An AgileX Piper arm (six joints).
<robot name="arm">
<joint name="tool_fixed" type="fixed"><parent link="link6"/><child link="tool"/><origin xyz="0 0 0" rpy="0 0 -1.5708"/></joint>
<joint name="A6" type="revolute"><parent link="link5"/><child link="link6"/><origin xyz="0.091 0 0" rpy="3.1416 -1.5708 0"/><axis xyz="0 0 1"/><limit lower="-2.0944" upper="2.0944"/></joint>
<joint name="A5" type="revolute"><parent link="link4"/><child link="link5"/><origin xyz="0 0 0" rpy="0 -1.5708 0"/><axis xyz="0 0 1"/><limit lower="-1.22" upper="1.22"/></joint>
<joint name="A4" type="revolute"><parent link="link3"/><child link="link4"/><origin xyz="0.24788 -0.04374 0" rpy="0.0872 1.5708 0"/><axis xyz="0 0 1"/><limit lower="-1.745" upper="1.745"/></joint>
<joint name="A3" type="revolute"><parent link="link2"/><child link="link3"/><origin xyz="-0.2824 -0.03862 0"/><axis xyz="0 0 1"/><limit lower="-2.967" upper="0"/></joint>
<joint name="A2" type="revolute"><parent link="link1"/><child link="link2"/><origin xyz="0 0 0" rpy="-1.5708 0 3.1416"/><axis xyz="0 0 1"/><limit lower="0" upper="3.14"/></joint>
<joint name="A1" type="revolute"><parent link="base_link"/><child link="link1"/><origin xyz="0 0 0.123" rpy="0 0 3.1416"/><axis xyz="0 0 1"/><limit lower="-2.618" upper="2.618"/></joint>
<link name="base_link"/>
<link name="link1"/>
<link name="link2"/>
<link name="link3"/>
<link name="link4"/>
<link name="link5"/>
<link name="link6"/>
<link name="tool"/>
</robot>
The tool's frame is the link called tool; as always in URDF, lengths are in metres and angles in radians.
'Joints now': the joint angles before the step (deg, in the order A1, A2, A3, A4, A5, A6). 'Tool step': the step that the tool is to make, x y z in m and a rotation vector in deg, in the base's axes. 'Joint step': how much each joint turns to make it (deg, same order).
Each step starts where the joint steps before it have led.
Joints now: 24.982 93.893 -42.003 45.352 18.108 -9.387
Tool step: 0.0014 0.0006 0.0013 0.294 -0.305 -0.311
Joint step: 0.003 0.007 -0.295 0.322 -0.161 0.001
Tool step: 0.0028 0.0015 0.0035 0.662 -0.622 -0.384
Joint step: 0.009 -0.078 -0.717 0.564 -0.054 -0.050
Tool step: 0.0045 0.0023 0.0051 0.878 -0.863 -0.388
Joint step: -0.014 0.005 -1.197 0.573 0.058 -0.003
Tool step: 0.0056 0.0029 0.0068 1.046 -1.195 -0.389
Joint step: 0.006 -0.016 -1.537 0.576 0.035 0.018
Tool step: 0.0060 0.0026 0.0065 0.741 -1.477 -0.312
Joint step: 0.009 0.093 -1.552 0.263 -0.282 -0.012
